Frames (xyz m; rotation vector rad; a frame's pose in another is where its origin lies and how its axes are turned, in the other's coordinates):
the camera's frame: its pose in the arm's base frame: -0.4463 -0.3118 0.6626 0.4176 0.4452 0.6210
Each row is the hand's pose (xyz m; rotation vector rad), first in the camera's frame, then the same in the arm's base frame.
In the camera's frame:
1: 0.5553 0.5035 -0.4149 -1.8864 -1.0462 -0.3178
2: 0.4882 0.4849 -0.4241 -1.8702 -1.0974 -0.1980
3: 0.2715 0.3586 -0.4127 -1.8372 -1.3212 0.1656
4: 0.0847 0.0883 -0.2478 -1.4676 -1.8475 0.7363
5: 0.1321 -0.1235 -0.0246 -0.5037 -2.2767 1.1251
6: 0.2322 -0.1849 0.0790 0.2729 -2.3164 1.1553
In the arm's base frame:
1: -0.4866 0.5091 0.4207 -1.1160 -1.0909 0.2251
2: -0.5315 0.4551 0.4219 -1.0698 -1.1551 0.3129
3: -0.6251 0.2222 0.4270 -0.9336 -1.4259 0.5474
4: -0.5523 -0.1344 0.4791 -0.4124 -1.9398 0.8106
5: -0.3064 -0.3134 0.5454 0.5983 -2.2081 0.8591
6: -0.1525 -0.3199 0.5734 1.3312 -2.0852 0.7322

